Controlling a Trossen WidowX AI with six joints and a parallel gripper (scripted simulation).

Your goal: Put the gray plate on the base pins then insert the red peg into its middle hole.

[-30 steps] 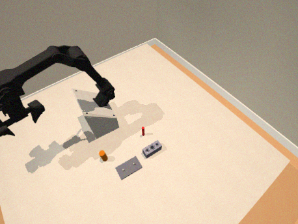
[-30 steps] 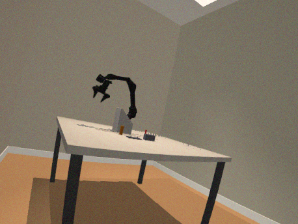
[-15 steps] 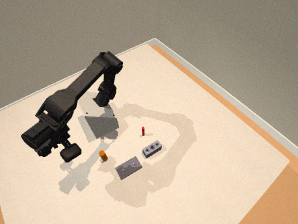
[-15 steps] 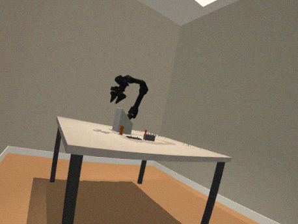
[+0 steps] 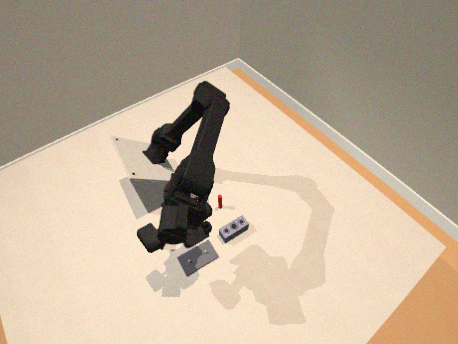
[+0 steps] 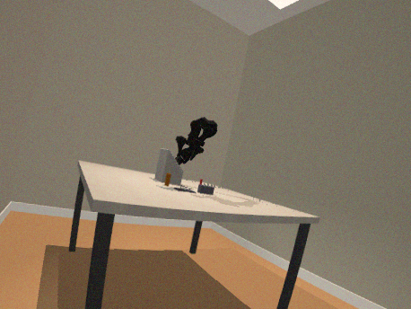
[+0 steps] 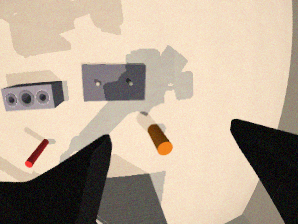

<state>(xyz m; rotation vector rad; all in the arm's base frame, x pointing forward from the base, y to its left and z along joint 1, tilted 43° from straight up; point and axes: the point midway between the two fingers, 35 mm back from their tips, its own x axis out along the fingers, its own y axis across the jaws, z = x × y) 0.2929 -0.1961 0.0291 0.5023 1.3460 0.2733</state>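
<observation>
Right now the gray plate is 4 cm ahead of my gripper tip, 18 cm to the left of it and 16 cm below it. The rest, counted from my gripper tip: orange cylinder (10 cm behind, 2 cm to the right, 16 cm below); then base (2 cm ahead, 4 cm to the left, 19 cm below); then red peg (7 cm behind, 22 cm to the left, 16 cm below).
</observation>
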